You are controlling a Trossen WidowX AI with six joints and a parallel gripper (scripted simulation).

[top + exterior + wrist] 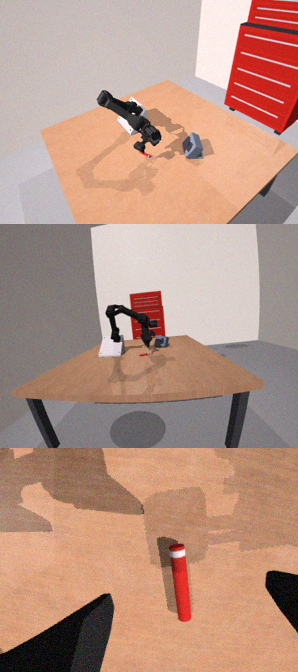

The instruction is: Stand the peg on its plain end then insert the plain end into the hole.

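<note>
Right now the peg is 7 cm below my gripper tip, 1 cm to the right of it and 1 cm behind it. Round my gripper tip: grey sloped panel (26 cm to the left, 12 cm ahead, 3 cm below).
</note>
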